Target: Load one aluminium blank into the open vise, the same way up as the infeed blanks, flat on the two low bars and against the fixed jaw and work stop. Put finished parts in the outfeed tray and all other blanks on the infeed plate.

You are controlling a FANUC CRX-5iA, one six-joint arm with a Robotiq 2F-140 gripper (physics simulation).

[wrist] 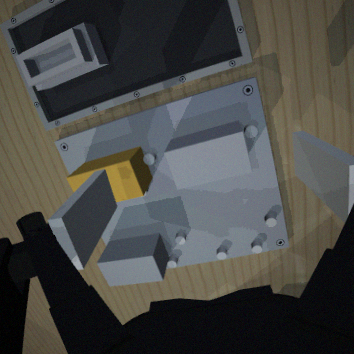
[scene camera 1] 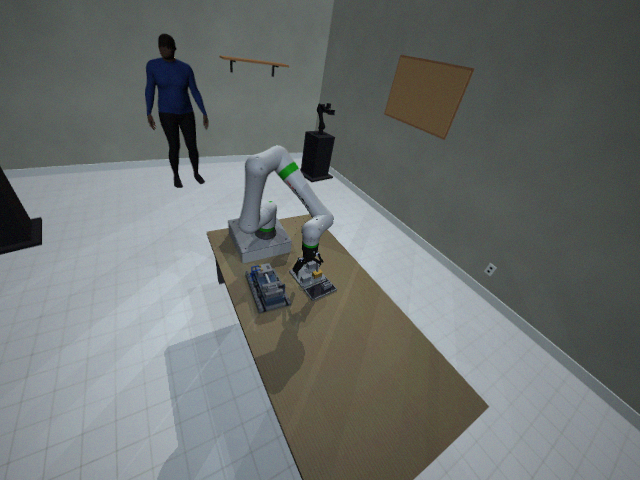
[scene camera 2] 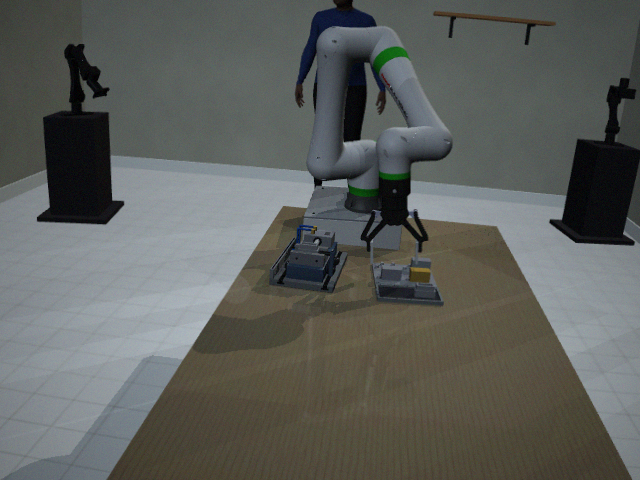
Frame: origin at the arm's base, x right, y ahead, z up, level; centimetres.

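Seen in the pictures: gripper, fingertip midpoint: [wrist: 199,171] [scene camera 1: 307,274] [scene camera 2: 394,262]; arm's base at its link origin: [scene camera 1: 265,232] [scene camera 2: 364,206].
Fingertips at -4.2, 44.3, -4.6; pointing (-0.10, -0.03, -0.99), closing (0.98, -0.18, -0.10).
Offsets run from my fingertips to a thing's top centre, as dx, dy, dz. Level surfaces: height alone.
My gripper [scene camera 1: 309,266] [scene camera 2: 394,253] [wrist: 199,171] is open and empty above the infeed plate @[-4.2, -3.7, -5.5] [wrist: 225,210]. A grey blank @[+0.5, -0.2, -1.9] [scene camera 1: 305,277] [scene camera 2: 391,272] [wrist: 210,160] lies on the plate between the fingers in the wrist view. A second grey blank @[-10.6, -8.4, -1.9] [scene camera 2: 421,262] [wrist: 132,270] lies at the plate's robot-side corner. The left finger partly hides a yellow block @[-8.3, +0.7, -1.9] [scene camera 1: 316,273] [scene camera 2: 419,274] [wrist: 130,182]. A grey part with a pocket @[-7.6, +11.3, -2.2] [scene camera 2: 424,291] [wrist: 57,57] lies in the dark outfeed tray [scene camera 2: 408,301] [wrist: 235,45]. The vise @[+24.9, -6.1, +3.6] [scene camera 1: 273,294] [scene camera 2: 310,271] stands left of the plate; its bars and stop are too small to make out.
Several short pins stand on the plate, including one pin @[+3.5, -8.9, -4.7] [wrist: 270,220] near its right edge. The robot's base block [scene camera 1: 263,251] [scene camera 2: 356,229] is behind the vise and plate on the table @[dz -6.3] [scene camera 1: 361,361] [scene camera 2: 361,387]. A person [scene camera 1: 173,87] stands behind the robot.
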